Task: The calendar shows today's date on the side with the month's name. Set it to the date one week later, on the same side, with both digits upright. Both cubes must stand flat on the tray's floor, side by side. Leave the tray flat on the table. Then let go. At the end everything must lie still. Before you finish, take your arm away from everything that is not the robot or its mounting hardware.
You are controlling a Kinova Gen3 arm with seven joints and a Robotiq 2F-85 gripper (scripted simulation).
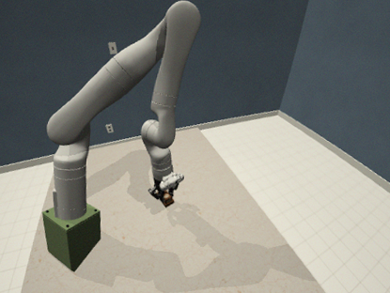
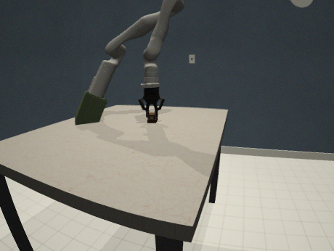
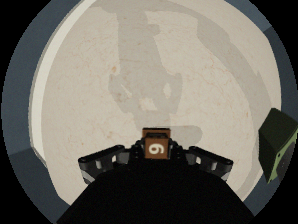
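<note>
Right now my hand is 1 cm past the brown calendar tray, 2 cm to the right of it and 3 cm above it. Also, from my hand: brown digit cube 1 cm below.
</note>
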